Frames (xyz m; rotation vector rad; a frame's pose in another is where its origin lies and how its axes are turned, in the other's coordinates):
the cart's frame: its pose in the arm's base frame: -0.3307 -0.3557 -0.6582 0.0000 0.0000 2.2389
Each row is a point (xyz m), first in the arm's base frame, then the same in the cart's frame.
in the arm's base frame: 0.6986 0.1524 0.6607
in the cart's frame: -0.2388 -1.1228 1.3189
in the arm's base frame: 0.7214 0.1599 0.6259
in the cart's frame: -0.2470 -1.1453 1.2841
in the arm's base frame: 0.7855 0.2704 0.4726
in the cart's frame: -0.2000 -1.2641 1.1308
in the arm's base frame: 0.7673 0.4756 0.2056
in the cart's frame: -0.0276 -1.3769 0.8638
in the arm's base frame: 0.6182 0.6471 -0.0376
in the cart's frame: 0.1994 -1.3661 0.6206
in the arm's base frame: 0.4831 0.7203 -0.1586
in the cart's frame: 0.3405 -1.3054 0.4996
